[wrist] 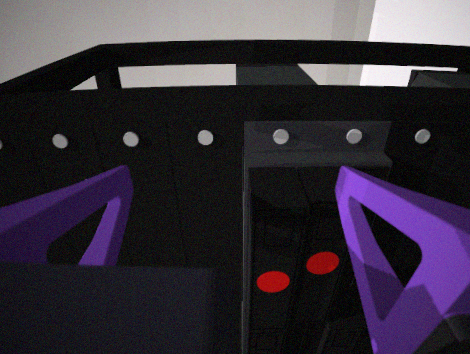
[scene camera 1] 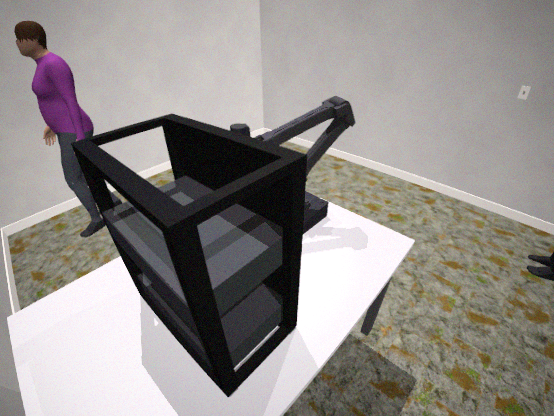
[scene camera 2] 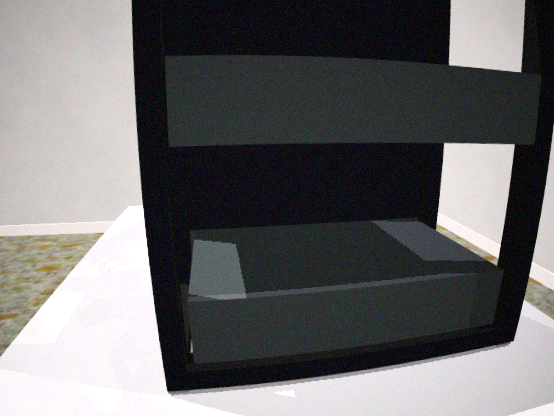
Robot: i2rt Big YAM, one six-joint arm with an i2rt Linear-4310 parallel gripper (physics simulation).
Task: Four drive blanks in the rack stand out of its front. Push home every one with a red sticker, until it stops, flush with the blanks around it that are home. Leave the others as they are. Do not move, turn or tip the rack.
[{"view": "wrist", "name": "gripper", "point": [234, 177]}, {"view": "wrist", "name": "black rack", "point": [241, 178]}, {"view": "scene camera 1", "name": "black rack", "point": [216, 254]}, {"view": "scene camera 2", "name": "black rack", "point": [290, 165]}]
